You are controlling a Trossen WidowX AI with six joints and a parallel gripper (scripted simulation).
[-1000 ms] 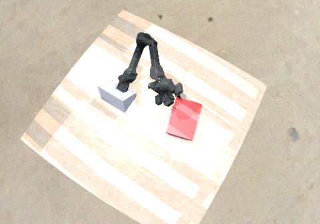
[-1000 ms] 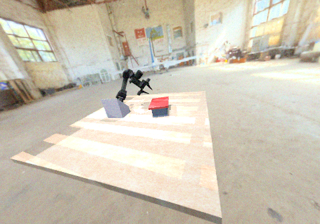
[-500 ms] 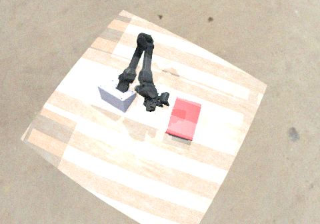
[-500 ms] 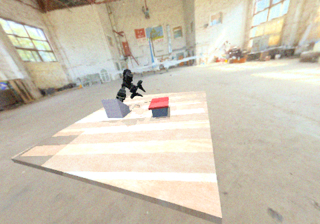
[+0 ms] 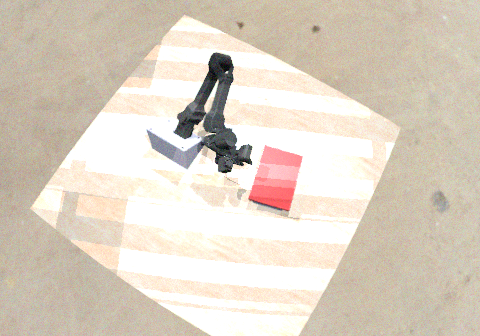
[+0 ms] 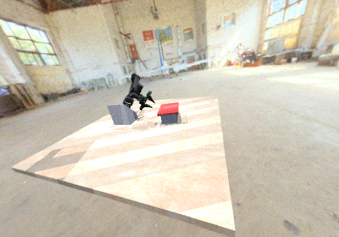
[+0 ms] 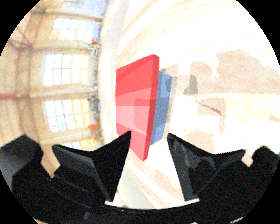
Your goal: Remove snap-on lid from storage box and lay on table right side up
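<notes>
The red lid lies 12 cm ahead of my gripper tip, 4 cm below it and 3 cm to the left of it. Also, from my gripper tip: storage box 12 cm ahead, 9 cm below, 3 cm to the left.
</notes>
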